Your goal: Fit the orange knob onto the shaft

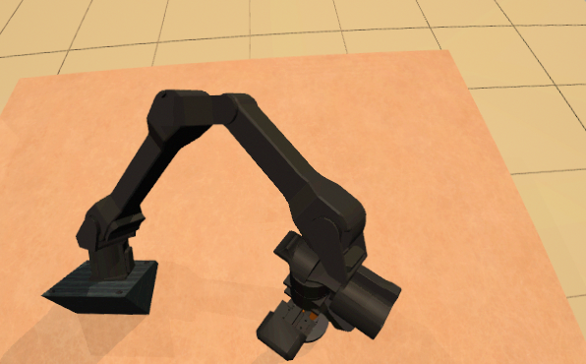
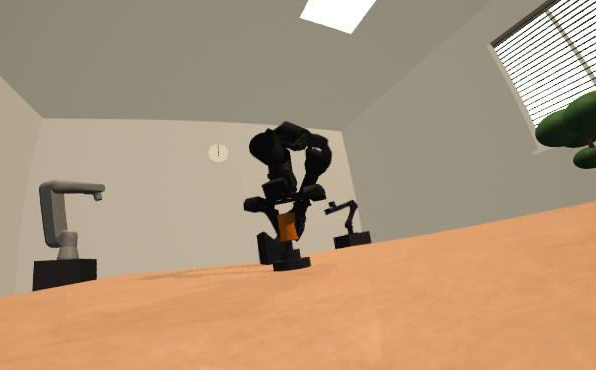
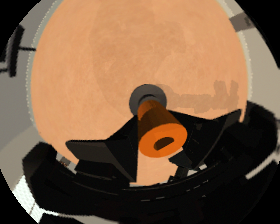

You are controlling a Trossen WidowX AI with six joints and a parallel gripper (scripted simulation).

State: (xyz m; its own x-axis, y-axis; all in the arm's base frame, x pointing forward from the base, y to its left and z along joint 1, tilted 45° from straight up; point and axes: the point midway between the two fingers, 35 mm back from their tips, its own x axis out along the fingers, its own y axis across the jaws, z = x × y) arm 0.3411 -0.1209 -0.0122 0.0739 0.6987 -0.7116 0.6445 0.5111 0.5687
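Now: the orange knob 2 cm above my gripper tip. The rest, counted from my gripper tip: dark round pedestal 4 cm below.
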